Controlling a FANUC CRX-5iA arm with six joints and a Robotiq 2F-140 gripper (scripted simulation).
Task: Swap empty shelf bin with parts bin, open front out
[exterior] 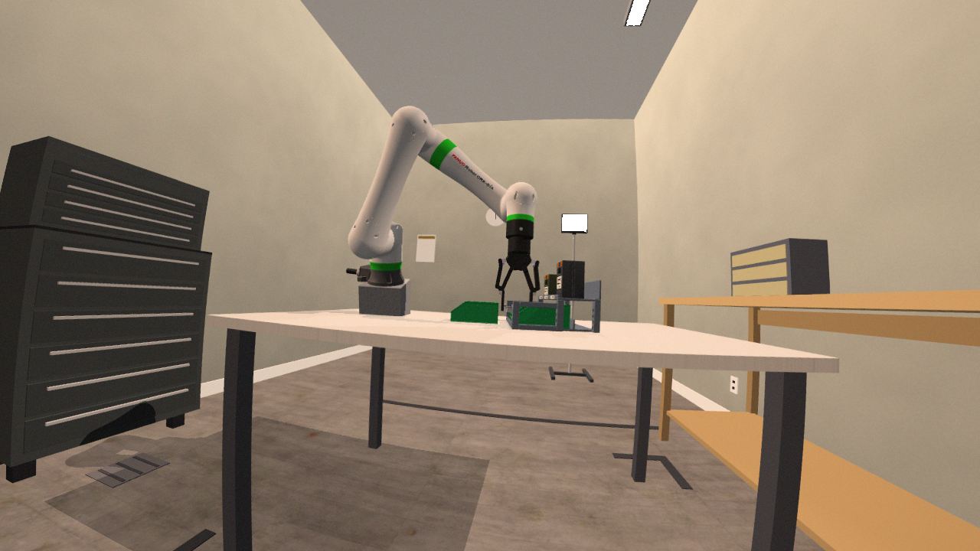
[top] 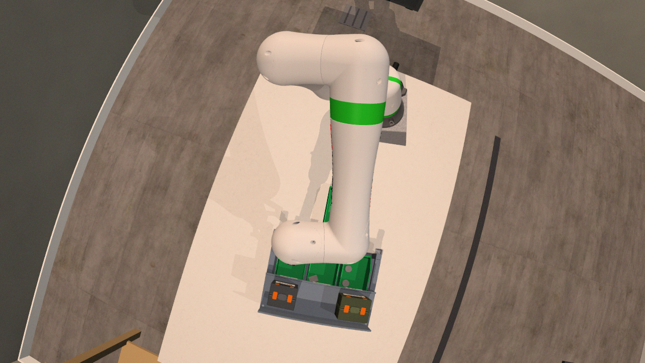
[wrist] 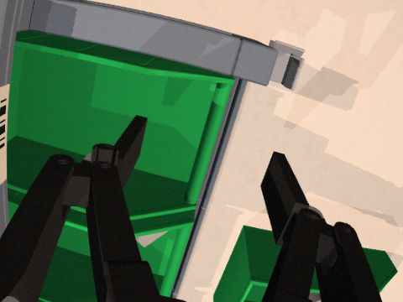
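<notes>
Now: hand 10 mm short of the grey cube, 90 mm to the right of it and 60 mm above it. From my hand the other things lie so: grey shelf 80 mm ahead, 130 mm to the left, 10 mm below.
</notes>
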